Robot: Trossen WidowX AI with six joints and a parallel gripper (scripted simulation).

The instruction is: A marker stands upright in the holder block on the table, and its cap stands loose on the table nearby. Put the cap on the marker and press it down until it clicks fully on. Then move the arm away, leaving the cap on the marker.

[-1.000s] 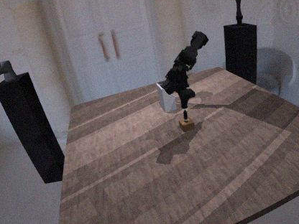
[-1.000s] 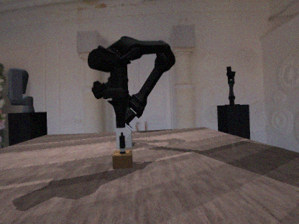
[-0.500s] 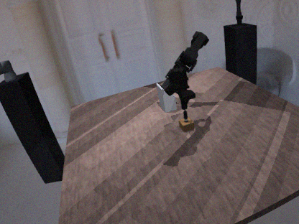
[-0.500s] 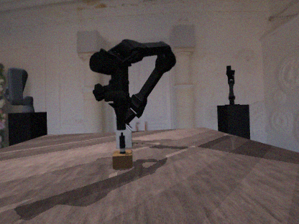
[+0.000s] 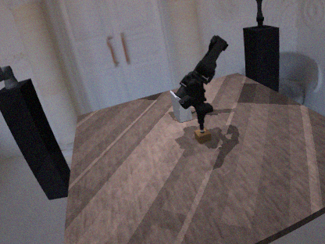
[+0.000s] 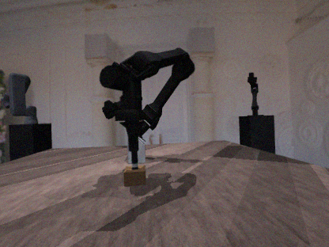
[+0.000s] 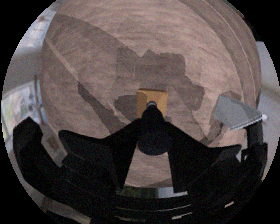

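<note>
Now: gripper tip 90 mm above the tan holder block. Round my gripper tip: dark marker cap (10 mm above).
</note>
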